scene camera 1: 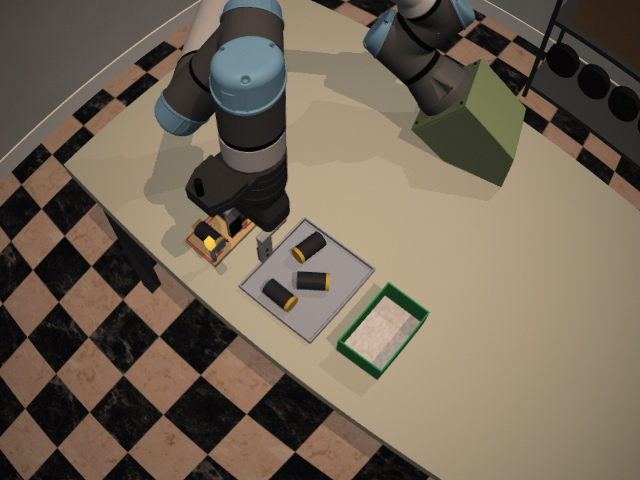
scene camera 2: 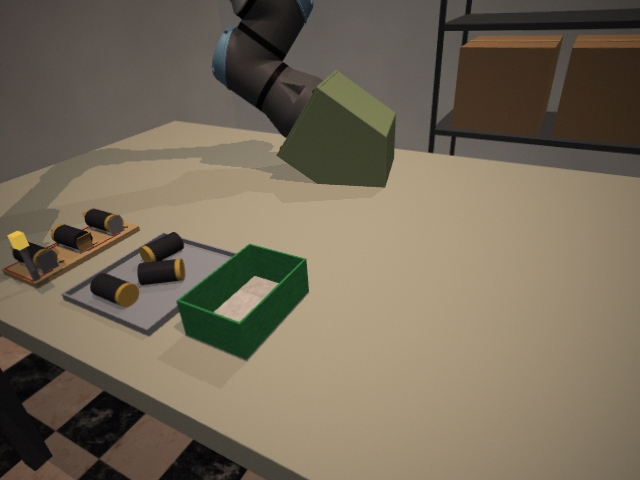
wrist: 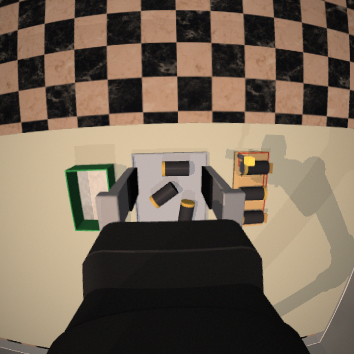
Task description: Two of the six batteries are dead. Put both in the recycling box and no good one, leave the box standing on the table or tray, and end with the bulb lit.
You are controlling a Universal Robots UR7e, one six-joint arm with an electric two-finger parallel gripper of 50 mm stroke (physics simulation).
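Where they show: gripper, fingertip midpoint: (scene camera 1: 250,243) (wrist: 169,179); arm's base at its link origin: (scene camera 1: 447,92) (scene camera 2: 306,111).
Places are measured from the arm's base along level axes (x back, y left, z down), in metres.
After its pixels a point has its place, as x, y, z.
Note:
My gripper (scene camera 1: 249,235) @(-0.619, -0.105, -0.200) (wrist: 169,179) @(-0.619, -0.105, -0.200) is open and empty, high above the tray area. The grey tray (scene camera 1: 310,322) @(-0.570, -0.033, 0.134) (scene camera 2: 149,312) @(-0.569, -0.041, 0.134) (wrist: 144,170) @(-0.562, -0.034, 0.134) bears three black batteries with orange ends: one (scene camera 1: 309,246) @(-0.444, -0.105, 0.101) (scene camera 2: 161,247) @(-0.451, -0.099, 0.106) (wrist: 187,212) @(-0.447, -0.113, 0.100), a middle one (scene camera 1: 312,281) @(-0.506, -0.064, 0.102) (scene camera 2: 161,271) @(-0.509, -0.057, 0.107) (wrist: 164,195) @(-0.501, -0.070, 0.100) and one (scene camera 1: 279,295) @(-0.562, -0.104, 0.101) (scene camera 2: 114,289) @(-0.569, -0.091, 0.103) (wrist: 176,168) @(-0.557, -0.110, 0.100) nearest the table edge. The wooden holder (scene camera 2: 127,230) @(-0.386, -0.226, 0.127) (wrist: 245,181) @(-0.482, -0.271, 0.127) carries three more batteries: one (scene camera 2: 35,255) @(-0.535, -0.267, 0.094) (wrist: 257,167) @(-0.522, -0.293, 0.091) beside the yellow bulb (scene camera 1: 209,242) @(-0.555, -0.259, 0.045) (scene camera 2: 18,240) @(-0.556, -0.254, 0.052) (wrist: 249,161) @(-0.553, -0.258, 0.045), a middle one (scene camera 2: 71,236) @(-0.471, -0.260, 0.095) (wrist: 253,193) @(-0.461, -0.276, 0.092) and an end one (scene camera 2: 103,220) @(-0.408, -0.250, 0.097) (wrist: 254,217) @(-0.397, -0.273, 0.092). The green recycling box (scene camera 1: 358,359) @(-0.605, 0.084, 0.097) (scene camera 2: 211,330) @(-0.605, 0.085, 0.106) (wrist: 73,200) @(-0.536, 0.146, 0.094) stands empty on the table.
A green angled pedestal (scene camera 1: 465,139) @(-0.085, 0.080, 0.030) (scene camera 2: 346,139) @(-0.082, 0.116, 0.032) carries the arm's base at the back of the table (scene camera 1: 491,310) @(-0.376, 0.284, 0.137) (scene camera 2: 439,310) @(-0.459, 0.348, 0.137). The holder and tray lie near the table's front edge. In scene camera 1 the arm partly covers the holder. A shelf unit (scene camera 2: 438,77) stands behind.

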